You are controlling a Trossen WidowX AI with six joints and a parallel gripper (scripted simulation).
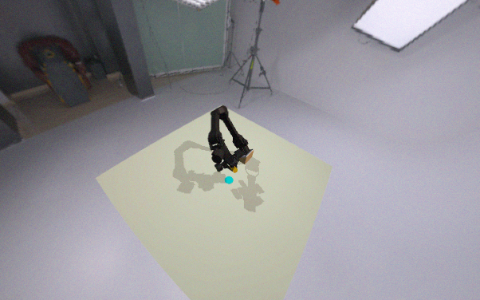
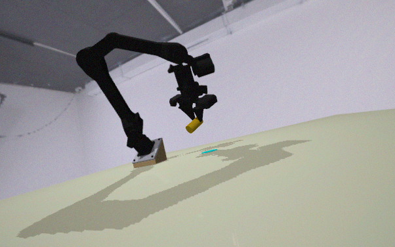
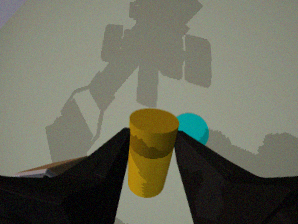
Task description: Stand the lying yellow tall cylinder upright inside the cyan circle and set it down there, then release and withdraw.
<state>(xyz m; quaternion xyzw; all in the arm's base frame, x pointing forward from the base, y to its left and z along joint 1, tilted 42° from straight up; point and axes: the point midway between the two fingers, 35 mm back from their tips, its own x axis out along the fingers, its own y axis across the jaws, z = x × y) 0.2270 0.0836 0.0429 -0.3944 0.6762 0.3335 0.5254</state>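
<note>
Right now the cyan circle is 2 cm ahead of my gripper tip, 2 cm to the right of it and 12 cm below it. From my gripper tip the other things lie so: yellow cylinder (1 cm behind, 2 cm to the right, 1 cm below).
</note>
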